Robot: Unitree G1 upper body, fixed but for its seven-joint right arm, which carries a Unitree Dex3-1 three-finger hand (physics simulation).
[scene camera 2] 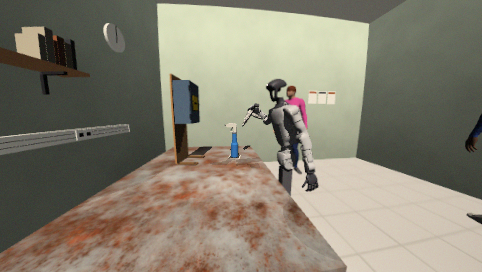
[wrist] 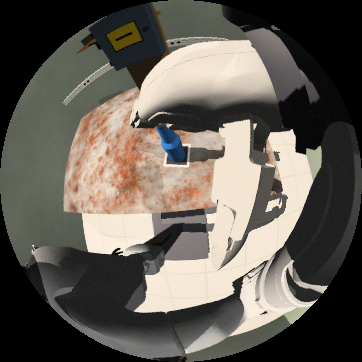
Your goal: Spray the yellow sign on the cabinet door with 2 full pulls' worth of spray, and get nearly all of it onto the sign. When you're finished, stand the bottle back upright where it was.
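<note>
The blue spray bottle [scene camera 2: 234,146] [wrist: 173,148] with a white spray head stands upright on a white-outlined square [wrist: 176,165] on the table. In the wrist view its head is hidden behind my hand. The yellow sign [scene camera 2: 195,103] [wrist: 123,44] is on the door of the blue cabinet [scene camera 2: 184,102] [wrist: 153,44]. My gripper [scene camera 2: 244,124] [wrist: 176,195] is open and empty. In the scene view its fingers point down and toward the bottle, at about the height of the spray head and a little to its right, apart from it.
The cabinet hangs on a wooden board [scene camera 2: 179,142] [wrist: 139,72] standing on the mottled table [scene camera 2: 175,200] [wrist: 102,165]. A person in pink [scene camera 2: 298,105] stands behind the robot. Part of another person [scene camera 2: 472,143] shows at the right edge.
</note>
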